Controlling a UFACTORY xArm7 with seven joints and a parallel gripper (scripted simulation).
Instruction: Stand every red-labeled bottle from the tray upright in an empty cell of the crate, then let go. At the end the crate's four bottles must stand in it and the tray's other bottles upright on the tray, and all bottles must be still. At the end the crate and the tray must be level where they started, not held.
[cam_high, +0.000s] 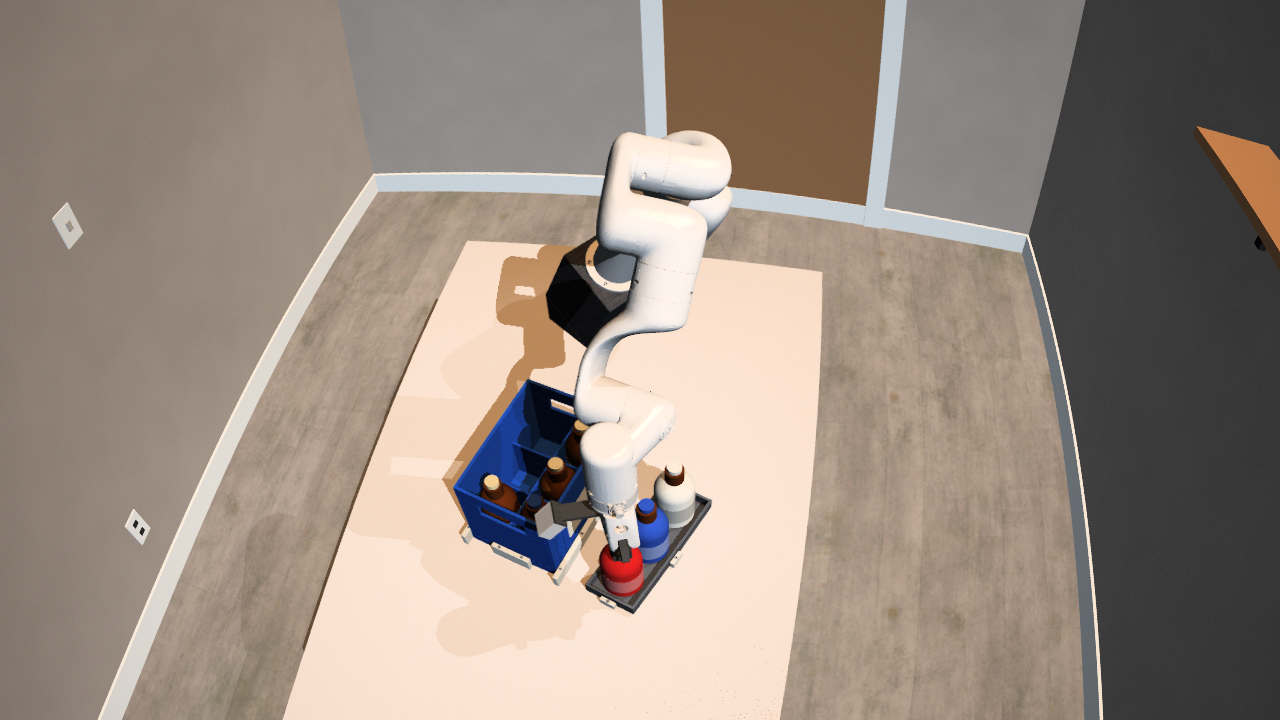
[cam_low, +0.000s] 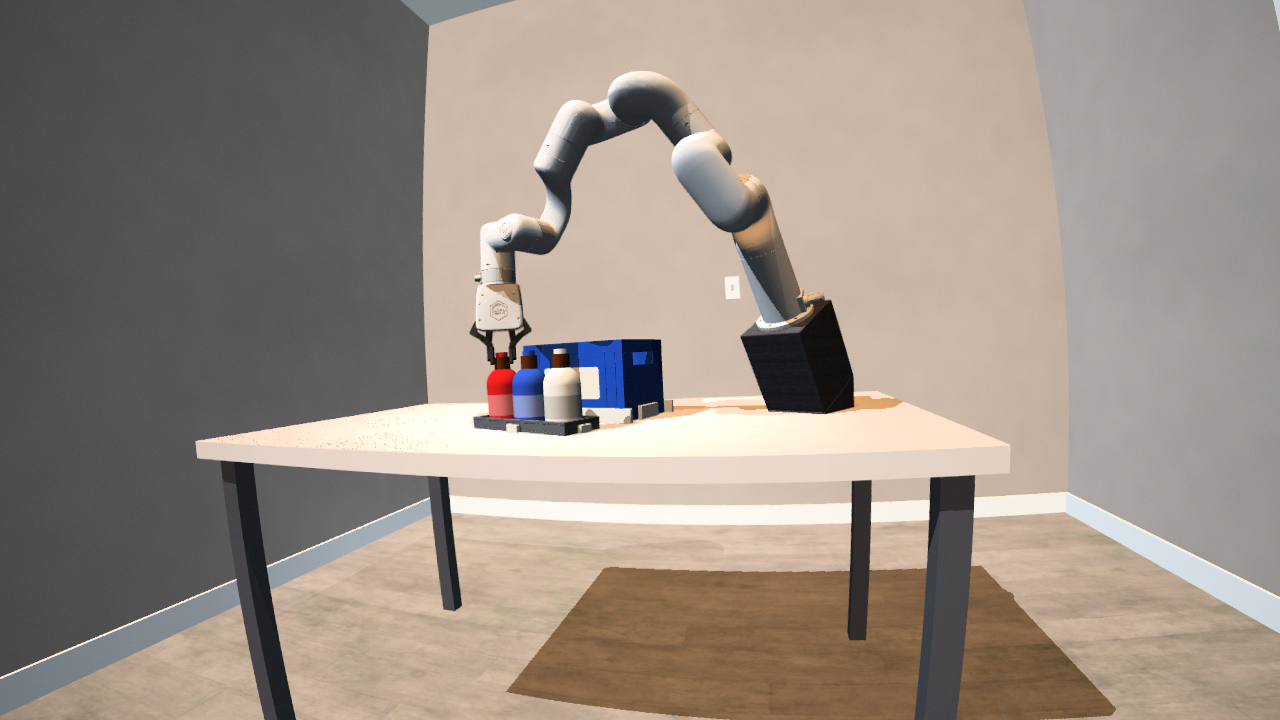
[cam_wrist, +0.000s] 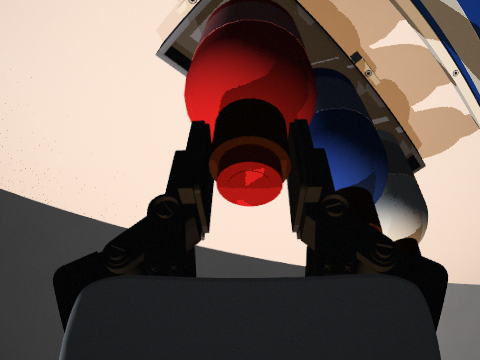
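My hand is 70 mm above the red-labeled bottle. Also, from my hand: white-labeled bottle 170 mm behind, 70 mm below, 30 mm to the left; blue-labeled bottle 80 mm behind, 70 mm below, 10 mm to the left; tray 140 mm below, 90 mm behind, 10 mm to the left.
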